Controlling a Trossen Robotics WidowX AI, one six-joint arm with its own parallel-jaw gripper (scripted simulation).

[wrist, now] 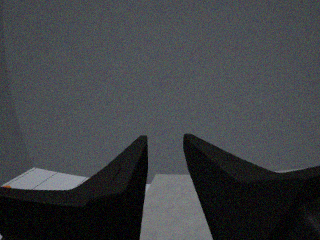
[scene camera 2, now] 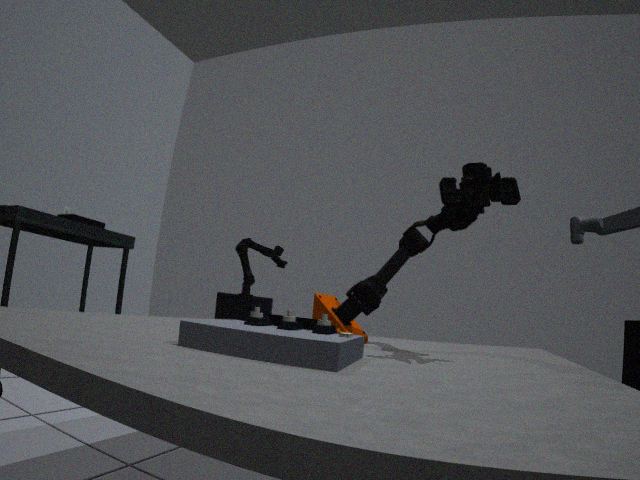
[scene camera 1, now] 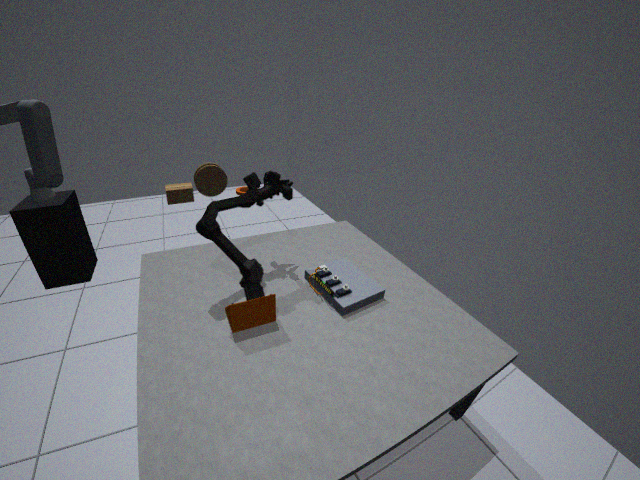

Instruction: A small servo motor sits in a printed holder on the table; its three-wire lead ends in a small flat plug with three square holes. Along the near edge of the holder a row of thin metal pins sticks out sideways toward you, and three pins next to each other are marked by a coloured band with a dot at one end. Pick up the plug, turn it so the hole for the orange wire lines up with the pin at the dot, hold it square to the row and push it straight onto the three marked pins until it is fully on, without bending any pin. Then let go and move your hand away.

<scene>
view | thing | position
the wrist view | my gripper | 165, 141
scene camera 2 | my gripper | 493, 174
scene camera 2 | holder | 332, 353
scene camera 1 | holder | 367, 291
</scene>
